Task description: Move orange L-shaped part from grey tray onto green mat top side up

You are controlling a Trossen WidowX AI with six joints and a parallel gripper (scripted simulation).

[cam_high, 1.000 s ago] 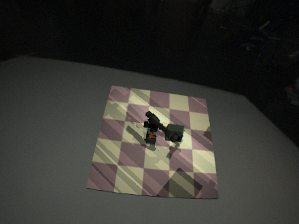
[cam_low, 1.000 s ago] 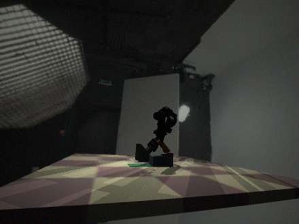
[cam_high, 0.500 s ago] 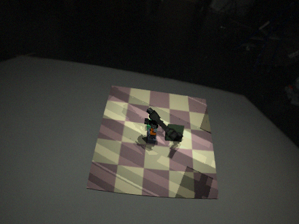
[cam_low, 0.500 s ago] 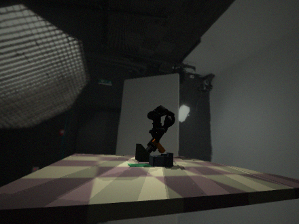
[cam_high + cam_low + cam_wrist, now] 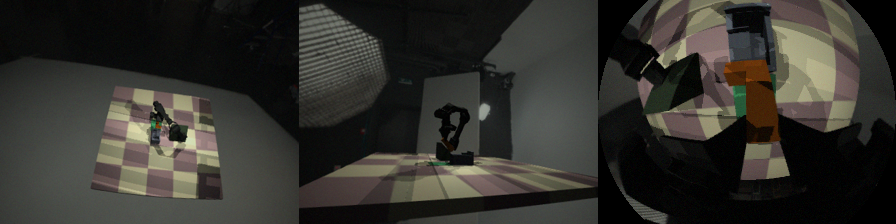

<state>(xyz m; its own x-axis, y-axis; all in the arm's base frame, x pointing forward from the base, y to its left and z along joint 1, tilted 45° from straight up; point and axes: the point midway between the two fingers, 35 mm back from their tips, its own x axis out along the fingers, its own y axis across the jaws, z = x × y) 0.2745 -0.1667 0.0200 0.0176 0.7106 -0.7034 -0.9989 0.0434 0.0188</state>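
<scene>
My gripper tip is 17 cm above the green mat and 3 cm to the left of it. Round my gripper tip: orange L-shaped part: 3 cm to the left, 3 cm below, 1 cm behind.
</scene>
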